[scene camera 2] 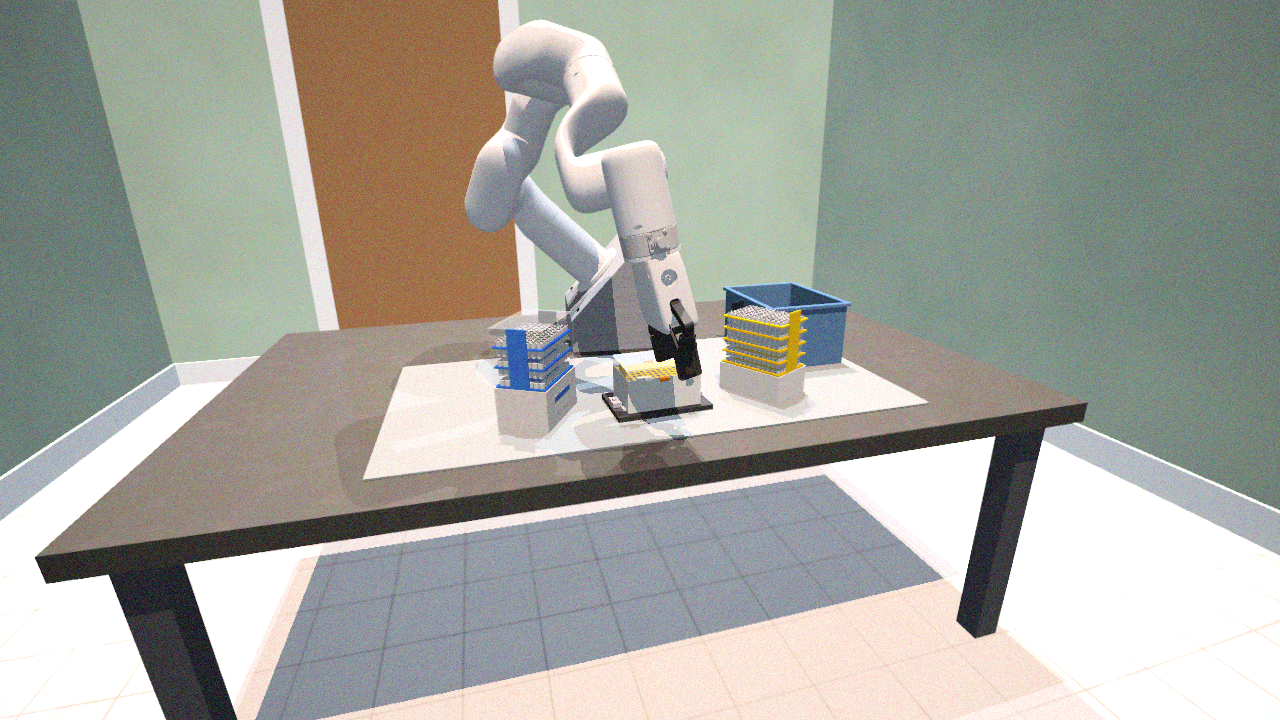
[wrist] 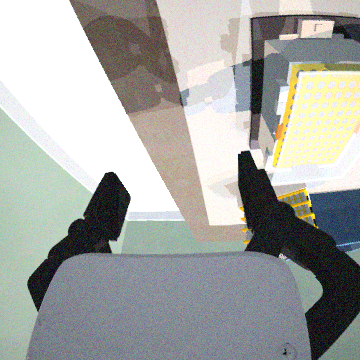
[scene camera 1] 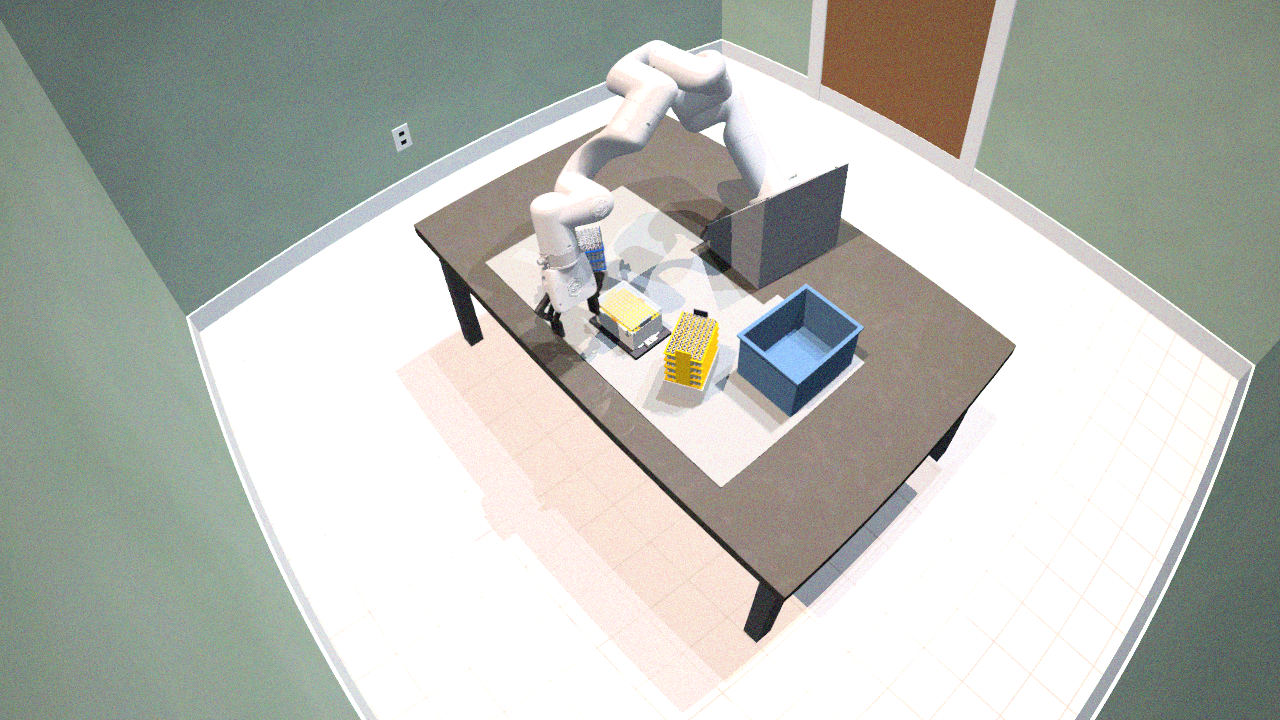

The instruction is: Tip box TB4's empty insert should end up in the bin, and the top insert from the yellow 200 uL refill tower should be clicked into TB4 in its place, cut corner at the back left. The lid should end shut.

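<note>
Tip box TB4 [scene camera 1: 640, 334] [scene camera 2: 646, 394] [wrist: 274, 60] sits in a black holder [scene camera 1: 636, 351] [wrist: 255, 100]. A yellow insert [scene camera 1: 629, 306] [scene camera 2: 646, 369] [wrist: 322, 115] shows at its top, with what looks like a clear lid over it. Whether the lid is fully shut is hard to tell. The yellow refill tower [scene camera 1: 691, 344] [scene camera 2: 759, 342] [wrist: 301, 204] has several stacked inserts with tips. The blue bin [scene camera 1: 767, 372] [scene camera 2: 827, 336] [wrist: 337, 215] stands beyond it. My gripper [scene camera 1: 576, 320] [scene camera 2: 677, 365] [wrist: 176, 176] is open and empty, beside TB4 toward the table's near edge in scene camera 1.
A blue refill tower [scene camera 1: 594, 251] [scene camera 2: 534, 356] stands on the other side of TB4 from the yellow tower. A dark upright panel [scene camera 1: 802, 223] stands near the arm's base. A pale mat [scene camera 1: 718, 456] [scene camera 2: 429, 420] lies under the towers on the dark table [scene camera 1: 805, 519] [scene camera 2: 223, 465].
</note>
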